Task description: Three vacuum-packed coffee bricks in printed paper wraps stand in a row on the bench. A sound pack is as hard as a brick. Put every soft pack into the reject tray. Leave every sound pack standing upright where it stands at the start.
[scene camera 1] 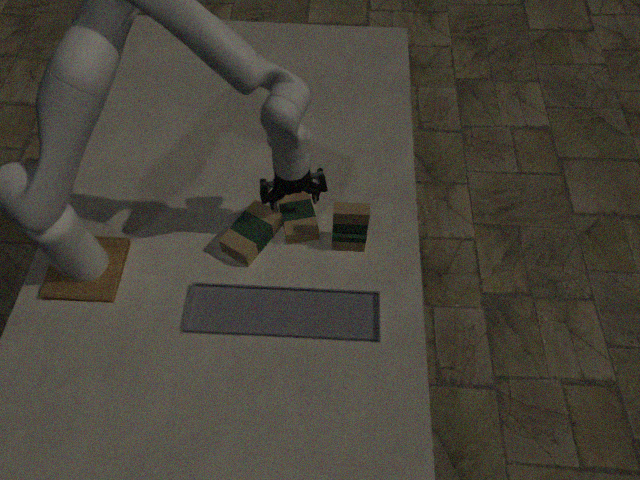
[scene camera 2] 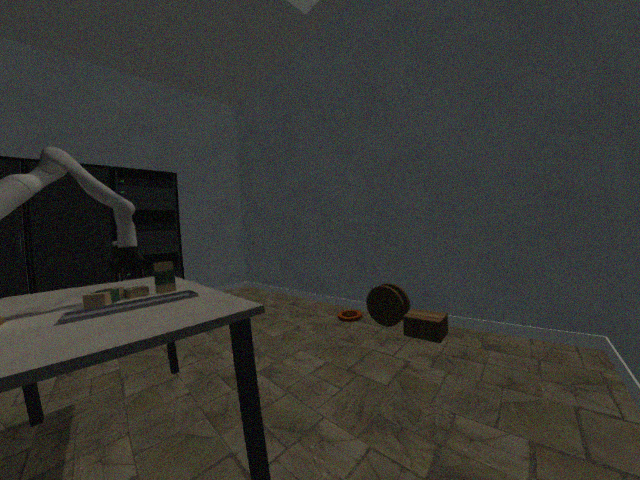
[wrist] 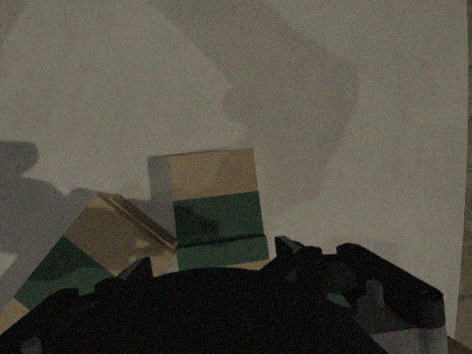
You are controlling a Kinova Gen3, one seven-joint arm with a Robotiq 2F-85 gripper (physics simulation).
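Seen in the pictures: gripper, between the fingertips: (scene camera 1: 295,204) (scene camera 2: 131,279) (wrist: 215,261); arm's base, origin of its link: (scene camera 1: 87,263).
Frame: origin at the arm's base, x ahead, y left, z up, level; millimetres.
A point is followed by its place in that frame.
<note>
The left coffee pack (scene camera 1: 248,228) {x 363, y 46, z 32 mm} (scene camera 2: 97,300) {x 336, y -14, z 9 mm} (wrist: 90,235) {x 376, y 97, z 32 mm}, tan with a green band, lies on its side, turned askew. The middle pack (scene camera 1: 300,223) {x 483, y 57, z 22 mm} (scene camera 2: 136,292) {x 476, y 29, z 5 mm} (wrist: 217,215) {x 476, y 111, z 12 mm} also lies down, its corner touching or nearly touching the left pack. The right pack (scene camera 1: 350,227) {x 593, y 6, z 70 mm} (scene camera 2: 164,276) {x 589, y 7, z 57 mm} stands upright, apart from them; it is mostly hidden in the wrist view. The reject tray (scene camera 1: 281,312) {x 428, y -148, z -15 mm} (scene camera 2: 129,306) {x 404, y -200, z -4 mm}, grey and shallow, holds no pack. My gripper (scene camera 1: 294,203) {x 473, y 84, z 60 mm} (wrist: 215,261) {x 473, y 84, z 60 mm} is open, above the middle pack, with nothing held. How far its fingertips reach down beside the pack is hard to tell.
The bench (scene camera 1: 310,403) {x 477, y -346, z -18 mm} (scene camera 2: 129,338) {x 342, y -505, z -18 mm} has its right edge beyond the upright pack. The arm's base stands on an orange-brown plate (scene camera 1: 120,263) {x 72, y -5, z -2 mm} at the left. A dark cabinet (scene camera 2: 72,222) is behind the bench. An orange ring, a round drum and a wooden box (scene camera 2: 425,326) are on the floor.
</note>
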